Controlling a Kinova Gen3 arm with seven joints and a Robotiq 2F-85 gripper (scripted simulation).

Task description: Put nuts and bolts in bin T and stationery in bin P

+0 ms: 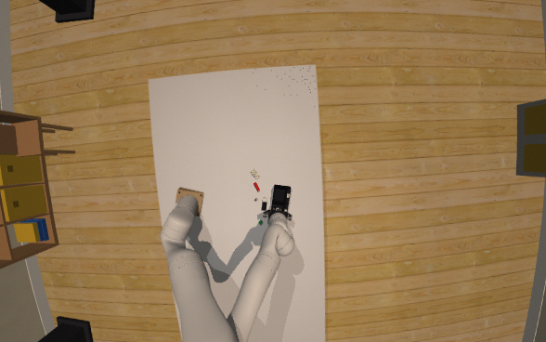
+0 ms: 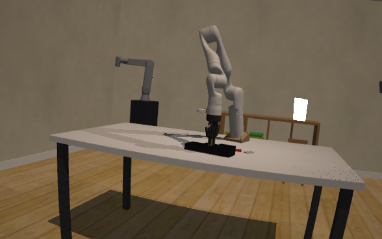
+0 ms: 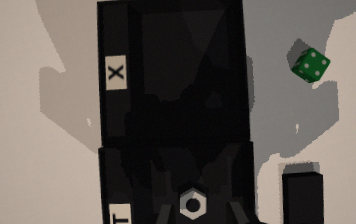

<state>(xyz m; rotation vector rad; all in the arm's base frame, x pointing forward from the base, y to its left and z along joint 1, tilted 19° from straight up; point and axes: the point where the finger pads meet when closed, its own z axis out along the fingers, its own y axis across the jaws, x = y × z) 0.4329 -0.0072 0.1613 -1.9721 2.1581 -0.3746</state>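
My hand is 30 mm above the black double bin and 10 mm short of it. From my hand the other things lie so: black eraser (70 mm behind, 50 mm below, 30 mm to the left); then red battery (110 mm to the left, 110 mm behind, 50 mm below); then green die (80 mm to the right, 80 mm behind, 50 mm below).
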